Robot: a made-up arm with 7 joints.
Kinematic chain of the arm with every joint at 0, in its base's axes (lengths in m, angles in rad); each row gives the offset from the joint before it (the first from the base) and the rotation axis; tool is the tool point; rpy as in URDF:
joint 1: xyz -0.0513 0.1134 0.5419 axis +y
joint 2: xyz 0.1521 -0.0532 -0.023 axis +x
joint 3: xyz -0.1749 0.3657 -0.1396 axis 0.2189 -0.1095 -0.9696
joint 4: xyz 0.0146 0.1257 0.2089 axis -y
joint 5: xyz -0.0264 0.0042 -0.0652 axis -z
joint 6: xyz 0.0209 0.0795 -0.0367 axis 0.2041 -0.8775 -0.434
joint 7: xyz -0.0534 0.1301 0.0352 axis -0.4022 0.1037 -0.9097
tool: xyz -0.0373 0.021 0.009 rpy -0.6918 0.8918 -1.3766
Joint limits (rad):
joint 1: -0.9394..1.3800
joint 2: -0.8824..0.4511
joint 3: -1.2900..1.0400
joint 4: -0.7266..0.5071
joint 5: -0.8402..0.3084
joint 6: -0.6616..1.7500
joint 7: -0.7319..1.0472
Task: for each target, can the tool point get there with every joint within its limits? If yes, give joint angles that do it. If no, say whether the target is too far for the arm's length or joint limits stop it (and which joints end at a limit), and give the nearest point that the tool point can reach.
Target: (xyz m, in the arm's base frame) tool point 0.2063 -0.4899 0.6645
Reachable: no: joint limits stop it (at a limit: joint 1, joint 2, joint 3, joint 5) | nearest point 0.1213 0.2683 0.8937 | short by 0.797 m
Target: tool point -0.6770 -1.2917 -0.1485
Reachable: no: too far | nearest point -0.3712 0.1681 0.1889 | short by 1.529 m
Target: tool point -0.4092 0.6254 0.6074
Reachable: yes | joints -0.3887 0.1611 -0.3220 -0.5630 -0.7059 0.0994 0.5245
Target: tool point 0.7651 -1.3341 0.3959
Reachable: no: too far | nearest point 0.0490 0.1686 0.1038 | short by 1.690 m
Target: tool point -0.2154 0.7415 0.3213
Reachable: yes | joints 0.4790 -0.3866 0.1908 -0.2014 0.0268 0.3398 -0.4272
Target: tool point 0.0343 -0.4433 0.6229
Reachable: no: joint limits stop it (at a limit: joint 1, joint 2, joint 3, joint 5) | nearest point 0.0724 0.2706 0.8825 | short by 0.761 m
